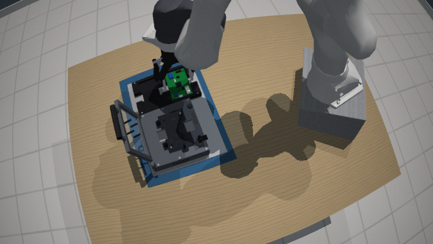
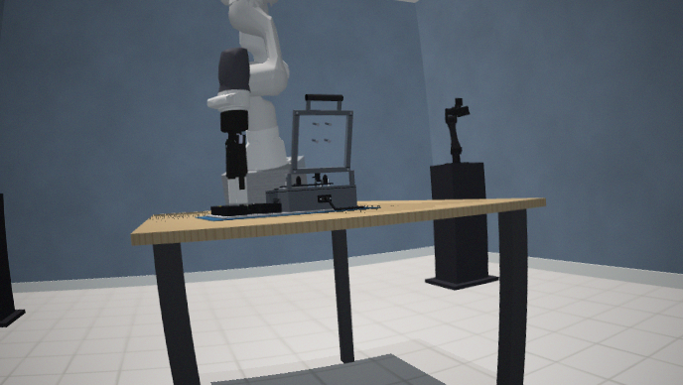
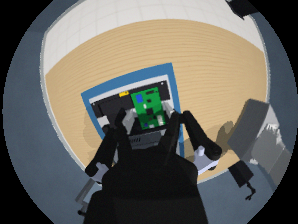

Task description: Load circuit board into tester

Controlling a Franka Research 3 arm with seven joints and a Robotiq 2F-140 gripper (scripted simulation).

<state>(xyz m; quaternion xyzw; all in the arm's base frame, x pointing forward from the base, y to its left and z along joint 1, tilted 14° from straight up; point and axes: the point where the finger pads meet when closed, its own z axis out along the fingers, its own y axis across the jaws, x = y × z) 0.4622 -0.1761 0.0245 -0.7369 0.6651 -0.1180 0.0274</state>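
Right now the green circuit board is 4 cm below my hand. Also, from my hand: black post 23 cm to the left, 3 cm above, 2 cm behind; see-through lid 19 cm to the left, 17 cm ahead, 13 cm above.
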